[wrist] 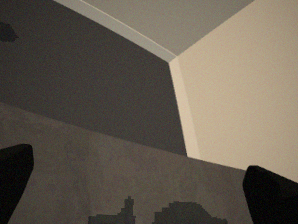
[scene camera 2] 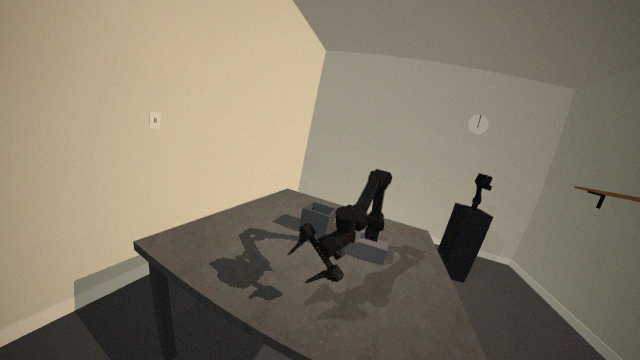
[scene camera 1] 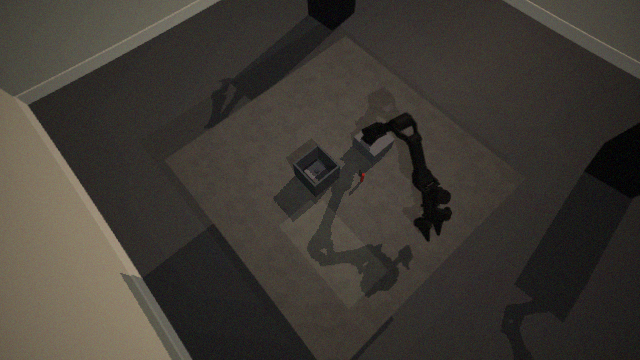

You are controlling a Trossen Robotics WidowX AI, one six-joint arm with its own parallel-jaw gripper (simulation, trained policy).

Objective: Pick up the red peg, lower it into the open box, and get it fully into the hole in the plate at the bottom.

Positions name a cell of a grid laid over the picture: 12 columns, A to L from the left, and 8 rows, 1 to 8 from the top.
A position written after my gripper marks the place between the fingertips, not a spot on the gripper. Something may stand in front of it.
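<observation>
My gripper appears in scene camera 1 (I6), in scene camera 2 (F6) and in the wrist view (F7).
</observation>
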